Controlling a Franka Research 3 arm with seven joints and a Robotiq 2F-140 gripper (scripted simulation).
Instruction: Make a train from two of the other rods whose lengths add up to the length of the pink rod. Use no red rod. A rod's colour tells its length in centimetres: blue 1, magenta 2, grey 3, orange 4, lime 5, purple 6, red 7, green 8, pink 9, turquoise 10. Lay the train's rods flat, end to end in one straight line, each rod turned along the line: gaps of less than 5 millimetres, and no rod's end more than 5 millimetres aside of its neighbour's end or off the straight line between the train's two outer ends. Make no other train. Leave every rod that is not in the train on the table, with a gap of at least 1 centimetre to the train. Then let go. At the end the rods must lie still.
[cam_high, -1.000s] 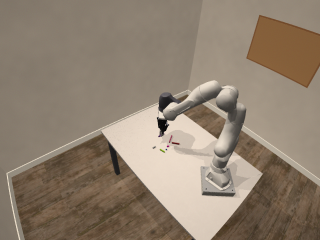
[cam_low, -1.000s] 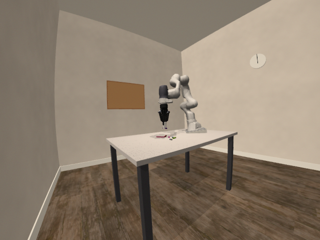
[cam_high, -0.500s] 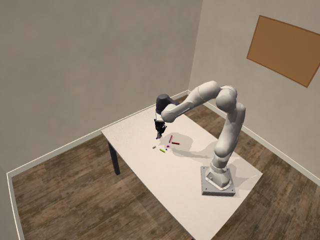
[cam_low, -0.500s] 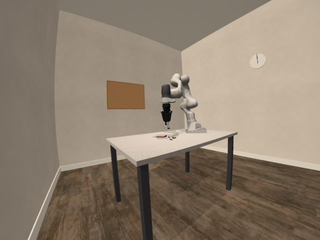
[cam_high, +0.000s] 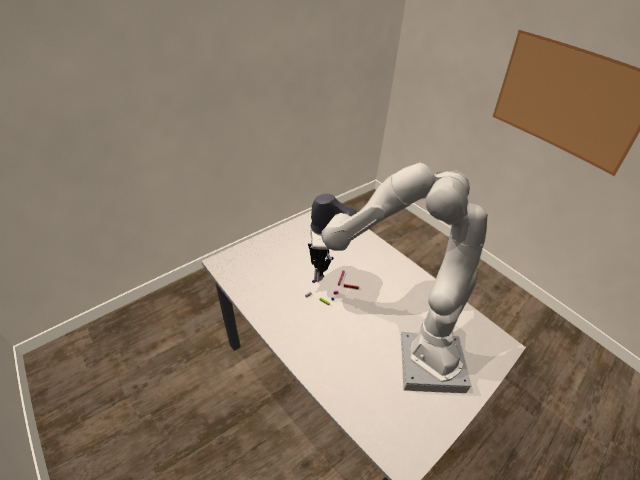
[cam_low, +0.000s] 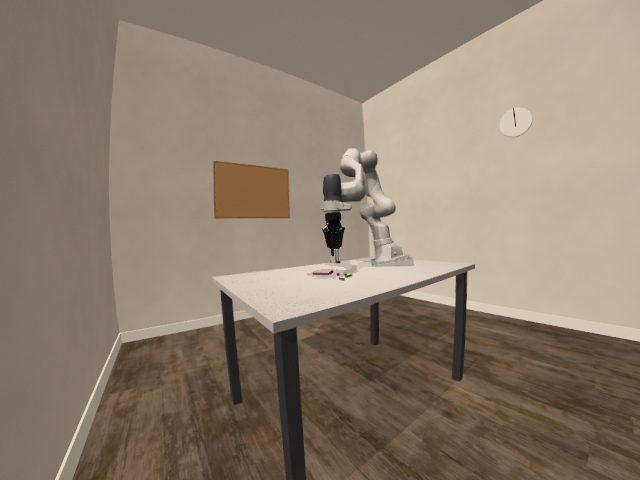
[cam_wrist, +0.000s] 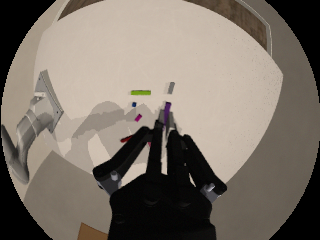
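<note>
Right now my hand is 10 cm above the grey rod and 5 cm to the right of it. The rest, counted from my hand: small blue rod (10 cm below, 8 cm behind, 3 cm to the right); then lime rod (10 cm below, 7 cm behind, 1 cm to the left); then purple rod (3 cm below).
</note>
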